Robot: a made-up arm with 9 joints.
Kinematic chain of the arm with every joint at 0, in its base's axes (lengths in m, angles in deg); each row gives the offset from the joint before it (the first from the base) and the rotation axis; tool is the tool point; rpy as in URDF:
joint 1: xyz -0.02 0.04 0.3 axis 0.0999 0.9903 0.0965
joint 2: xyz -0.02 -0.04 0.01 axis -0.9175 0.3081 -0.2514
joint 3: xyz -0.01 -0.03 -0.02 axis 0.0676 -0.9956 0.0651
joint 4: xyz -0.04 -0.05 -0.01 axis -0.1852 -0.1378 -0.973
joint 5: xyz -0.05 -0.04 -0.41 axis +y
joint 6: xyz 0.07 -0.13 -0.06 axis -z
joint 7: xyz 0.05 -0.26 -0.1 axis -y
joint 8: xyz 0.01 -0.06 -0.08 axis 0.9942 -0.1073 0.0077
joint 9: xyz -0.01 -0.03 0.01 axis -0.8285 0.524 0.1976
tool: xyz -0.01 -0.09 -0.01 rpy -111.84 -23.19 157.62
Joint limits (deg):
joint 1: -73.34..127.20
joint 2: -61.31..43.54
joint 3: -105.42..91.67
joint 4: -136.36..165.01
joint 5: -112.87..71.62
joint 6: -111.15..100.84
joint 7: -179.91..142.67
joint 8: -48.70..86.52
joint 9: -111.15..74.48
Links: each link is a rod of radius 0.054 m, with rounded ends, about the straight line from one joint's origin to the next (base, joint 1, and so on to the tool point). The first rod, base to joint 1, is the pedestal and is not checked.
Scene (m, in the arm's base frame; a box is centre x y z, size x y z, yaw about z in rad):
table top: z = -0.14
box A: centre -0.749 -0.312 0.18 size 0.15 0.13 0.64 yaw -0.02
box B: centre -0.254 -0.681 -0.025 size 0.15 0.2 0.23 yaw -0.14
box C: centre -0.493 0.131 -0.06 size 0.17 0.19 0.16 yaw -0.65
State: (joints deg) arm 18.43 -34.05 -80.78 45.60 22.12 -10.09 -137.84 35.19 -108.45
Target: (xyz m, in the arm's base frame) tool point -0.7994 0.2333 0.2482
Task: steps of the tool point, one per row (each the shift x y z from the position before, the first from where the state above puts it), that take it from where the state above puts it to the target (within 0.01 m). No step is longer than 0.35 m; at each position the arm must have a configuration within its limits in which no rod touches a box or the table.
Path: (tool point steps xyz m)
1: 0.1222 0.1055 0.3003
2: 0.1451 0.1986 0.1678
3: 0.1307 0.2156 0.0396
4: -0.1805 0.0830 -0.0237
5: -0.1775 0.0829 -0.0798
6: -0.1588 0.0729 -0.1379
7: -0.1216 0.0529 -0.1890
8: -0.0687 0.0237 -0.2235

